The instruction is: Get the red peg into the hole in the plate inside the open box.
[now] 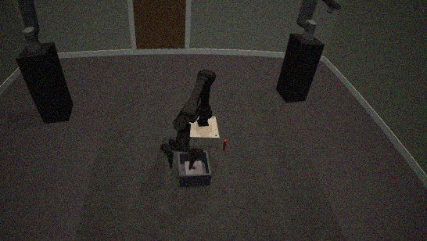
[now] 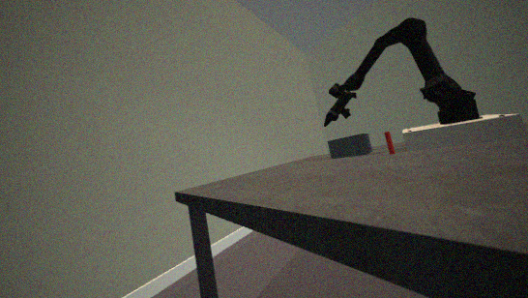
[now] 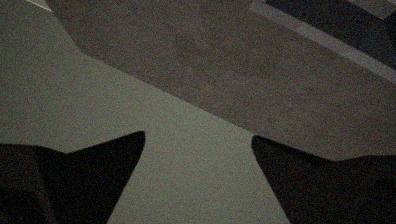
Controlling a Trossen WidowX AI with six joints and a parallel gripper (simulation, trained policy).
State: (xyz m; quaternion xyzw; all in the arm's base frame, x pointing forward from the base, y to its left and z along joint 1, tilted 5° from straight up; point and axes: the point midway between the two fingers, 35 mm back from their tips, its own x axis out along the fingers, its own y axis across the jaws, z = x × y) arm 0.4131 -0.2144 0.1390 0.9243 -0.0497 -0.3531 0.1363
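Right now the red peg is 300 mm to the left of my gripper tip, 250 mm behind it and 170 mm below it. Round my gripper tip: grey box: 180 mm below, 110 mm behind, 90 mm to the left.
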